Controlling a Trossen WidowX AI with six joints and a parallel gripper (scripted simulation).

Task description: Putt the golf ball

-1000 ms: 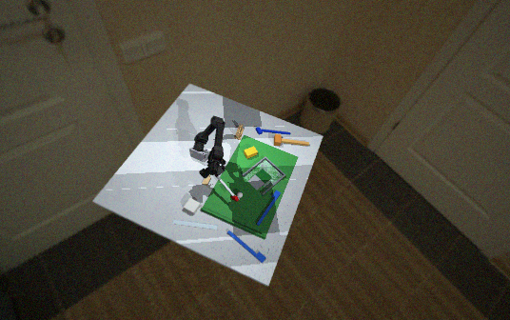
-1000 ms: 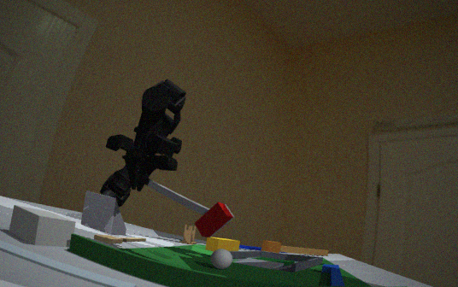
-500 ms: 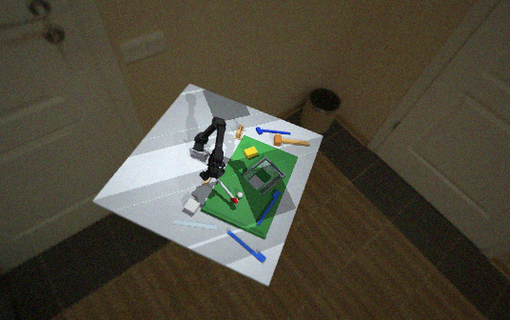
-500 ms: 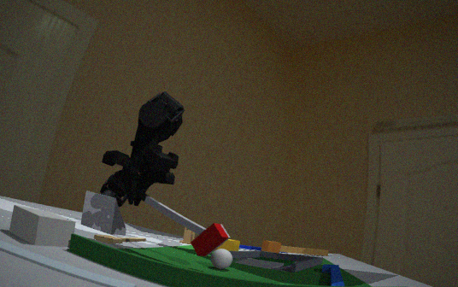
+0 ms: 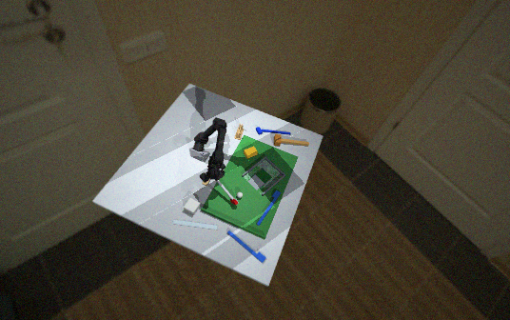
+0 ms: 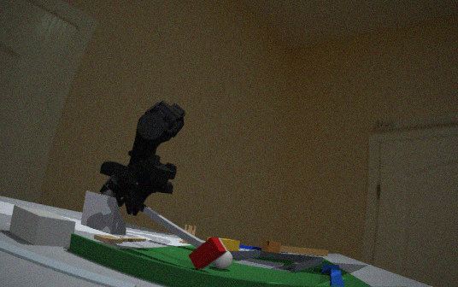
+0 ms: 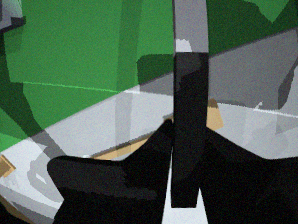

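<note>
Now: gripper tip 11 cm short of the red putter and 3 cm to the left of it. Also, from my gripper tip: white golf ball 22 cm ahead, 5 cm below; green mat 25 cm ahead, 15 cm to the left, 8 cm below; white block 2 cm behind, 24 cm to the right, 5 cm below.
</note>
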